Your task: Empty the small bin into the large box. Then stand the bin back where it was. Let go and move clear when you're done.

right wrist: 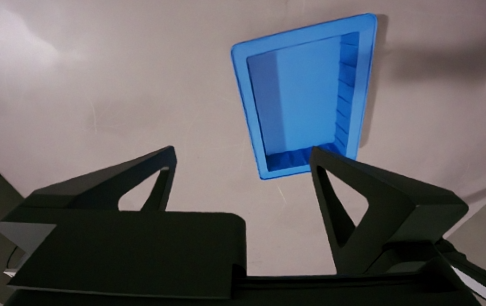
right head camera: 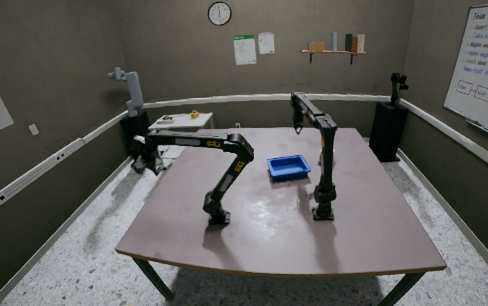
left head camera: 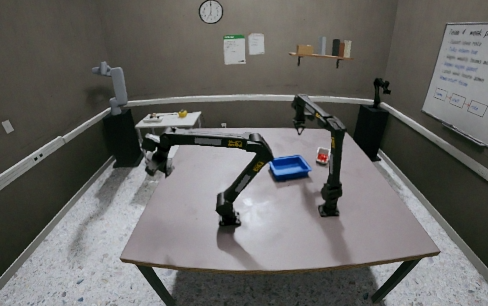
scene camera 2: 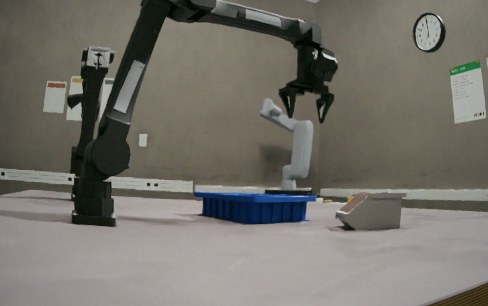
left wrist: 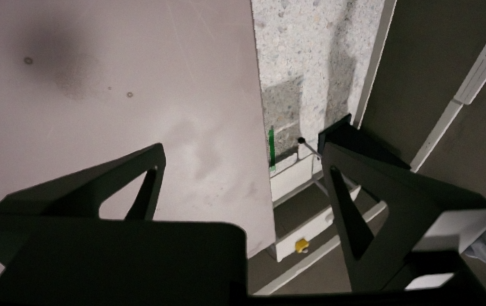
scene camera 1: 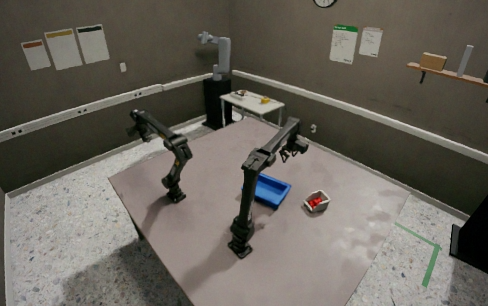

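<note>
The small light grey bin stands upright on the table, right of the blue box, with several small red things inside. In the right head camera it is mostly hidden behind the right arm. The large blue box stands upright; its inside looks empty in the right wrist view. My right gripper is open and empty, high above the table beyond the box. My left gripper is open and empty, high near the table's left edge.
The work table carries both arm bases at the near side. The right arm reaches up past the box. A small white side table stands beyond the far left corner, near a grey arm on a black pedestal.
</note>
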